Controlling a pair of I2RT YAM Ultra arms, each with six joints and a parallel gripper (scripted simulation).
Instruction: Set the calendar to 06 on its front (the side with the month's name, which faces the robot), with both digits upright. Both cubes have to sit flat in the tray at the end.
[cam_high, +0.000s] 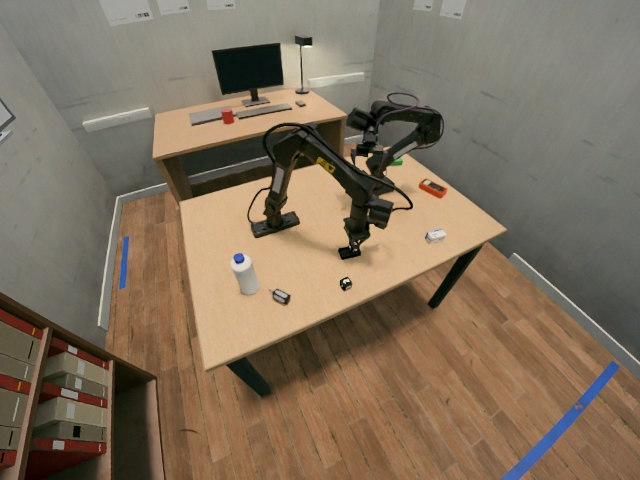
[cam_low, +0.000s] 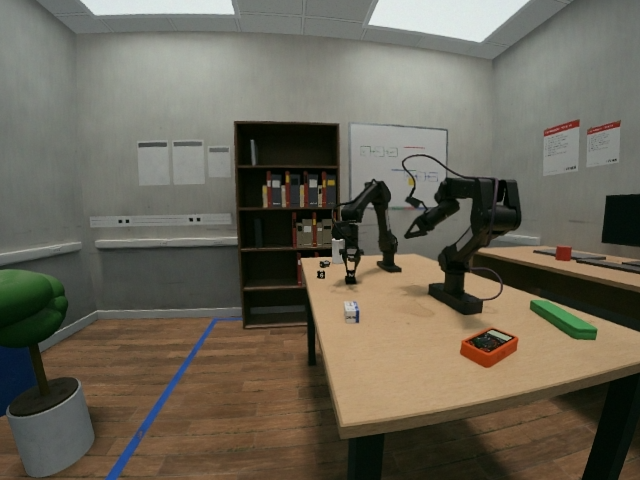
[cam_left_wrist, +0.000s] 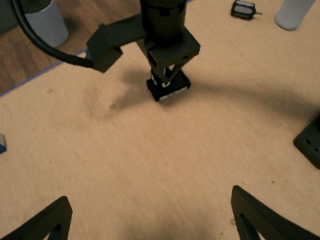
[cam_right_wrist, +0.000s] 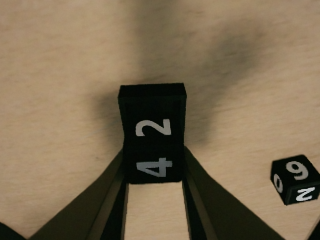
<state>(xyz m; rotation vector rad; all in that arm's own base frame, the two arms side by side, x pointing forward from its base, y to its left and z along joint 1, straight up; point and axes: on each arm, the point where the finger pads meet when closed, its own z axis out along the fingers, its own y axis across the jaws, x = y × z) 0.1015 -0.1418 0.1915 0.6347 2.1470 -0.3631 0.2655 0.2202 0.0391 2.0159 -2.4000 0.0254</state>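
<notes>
My right gripper is now 4 cm above the black calendar tray and 1 cm to the left of it. Round my right hand: orange meter 57 cm to the left, 15 cm behind, 3 cm below.
</notes>
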